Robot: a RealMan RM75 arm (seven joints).
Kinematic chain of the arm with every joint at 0, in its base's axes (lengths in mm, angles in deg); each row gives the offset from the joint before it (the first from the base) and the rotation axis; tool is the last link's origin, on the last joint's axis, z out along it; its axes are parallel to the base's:
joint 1: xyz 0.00 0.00 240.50 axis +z
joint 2: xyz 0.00 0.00 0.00 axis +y
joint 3: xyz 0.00 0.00 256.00 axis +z
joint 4: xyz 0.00 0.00 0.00 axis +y
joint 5: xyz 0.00 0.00 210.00 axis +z
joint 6: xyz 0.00 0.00 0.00 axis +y
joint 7: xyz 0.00 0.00 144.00 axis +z
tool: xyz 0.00 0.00 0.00
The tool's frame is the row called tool.
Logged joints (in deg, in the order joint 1, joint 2, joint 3, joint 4, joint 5, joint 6, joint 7), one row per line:
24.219 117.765 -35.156 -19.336 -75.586 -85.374 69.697
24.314 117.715 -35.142 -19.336 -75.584 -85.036 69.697
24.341 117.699 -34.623 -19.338 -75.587 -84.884 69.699
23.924 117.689 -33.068 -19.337 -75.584 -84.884 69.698
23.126 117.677 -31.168 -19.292 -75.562 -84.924 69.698
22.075 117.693 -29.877 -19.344 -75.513 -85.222 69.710
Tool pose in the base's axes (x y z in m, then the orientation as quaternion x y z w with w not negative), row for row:
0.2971 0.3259 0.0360 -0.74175 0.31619 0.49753 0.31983
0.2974 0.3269 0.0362 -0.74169 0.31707 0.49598 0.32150
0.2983 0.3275 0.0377 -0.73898 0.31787 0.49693 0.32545
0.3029 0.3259 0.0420 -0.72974 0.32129 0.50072 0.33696
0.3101 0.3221 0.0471 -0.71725 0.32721 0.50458 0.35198
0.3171 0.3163 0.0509 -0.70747 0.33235 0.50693 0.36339
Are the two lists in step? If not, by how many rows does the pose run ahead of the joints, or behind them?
They are in step.
